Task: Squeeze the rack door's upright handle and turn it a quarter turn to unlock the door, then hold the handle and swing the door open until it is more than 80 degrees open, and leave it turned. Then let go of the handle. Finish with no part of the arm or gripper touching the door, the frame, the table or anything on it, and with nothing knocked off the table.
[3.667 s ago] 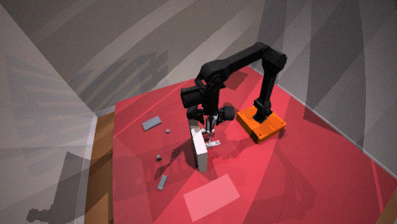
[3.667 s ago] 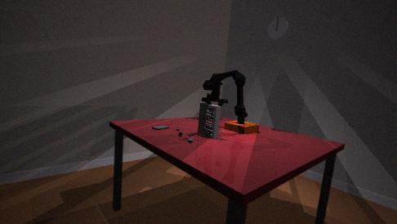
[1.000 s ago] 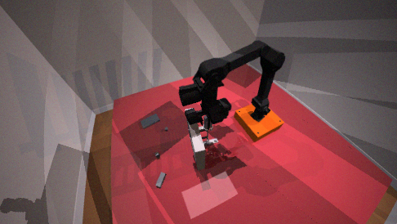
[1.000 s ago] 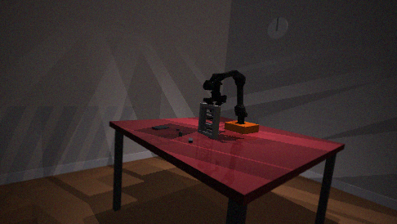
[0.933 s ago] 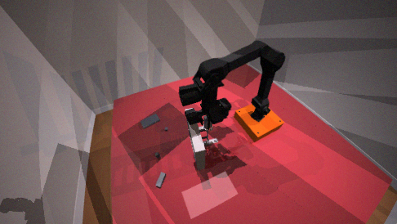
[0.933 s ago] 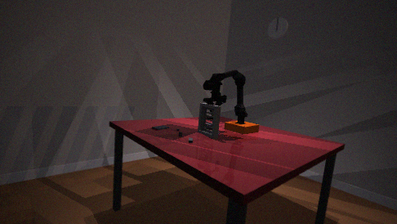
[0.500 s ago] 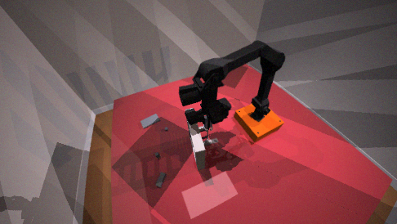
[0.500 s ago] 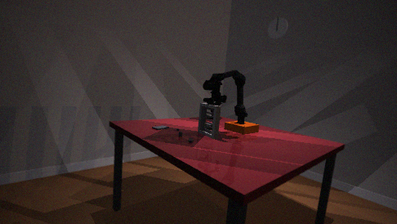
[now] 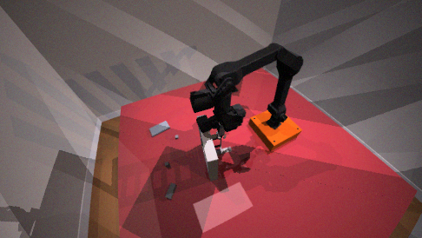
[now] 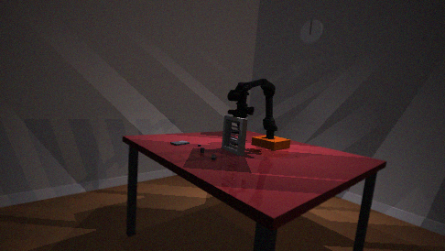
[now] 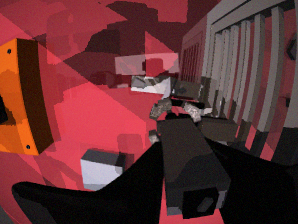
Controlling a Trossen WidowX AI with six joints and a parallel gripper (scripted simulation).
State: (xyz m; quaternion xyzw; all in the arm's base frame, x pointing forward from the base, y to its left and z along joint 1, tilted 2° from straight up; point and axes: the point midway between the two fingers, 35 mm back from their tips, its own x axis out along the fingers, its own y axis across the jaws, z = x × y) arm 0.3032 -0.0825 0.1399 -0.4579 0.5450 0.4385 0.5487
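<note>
My gripper tip is now 30 mm above the dark grey handle and 10 mm to the right of it.
</note>
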